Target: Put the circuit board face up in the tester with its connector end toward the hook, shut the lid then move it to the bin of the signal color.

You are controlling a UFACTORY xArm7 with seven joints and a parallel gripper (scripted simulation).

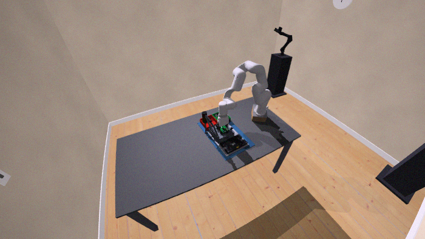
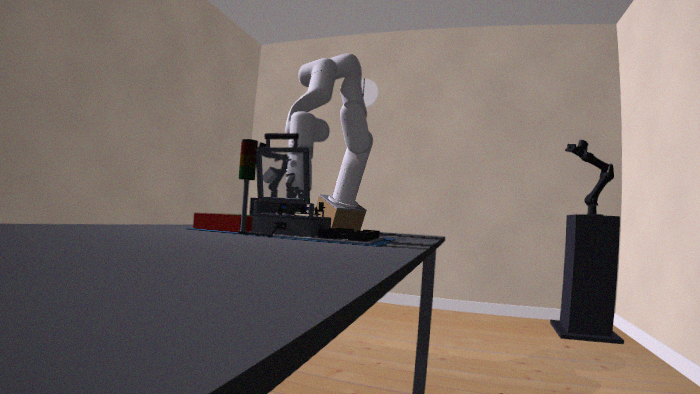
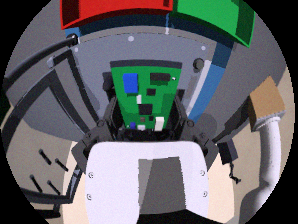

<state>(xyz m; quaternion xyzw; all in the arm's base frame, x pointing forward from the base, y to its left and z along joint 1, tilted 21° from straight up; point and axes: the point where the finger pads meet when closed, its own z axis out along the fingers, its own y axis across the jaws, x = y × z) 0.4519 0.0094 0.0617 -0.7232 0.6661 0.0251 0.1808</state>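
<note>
My gripper is now right at the green circuit board. Round my hand: red bin 7 cm ahead, 19 cm to the right, 7 cm below; then tester plate 1 cm to the left, 1 cm below; then clear lid 12 cm ahead, 1 cm to the left, 10 cm above.
</note>
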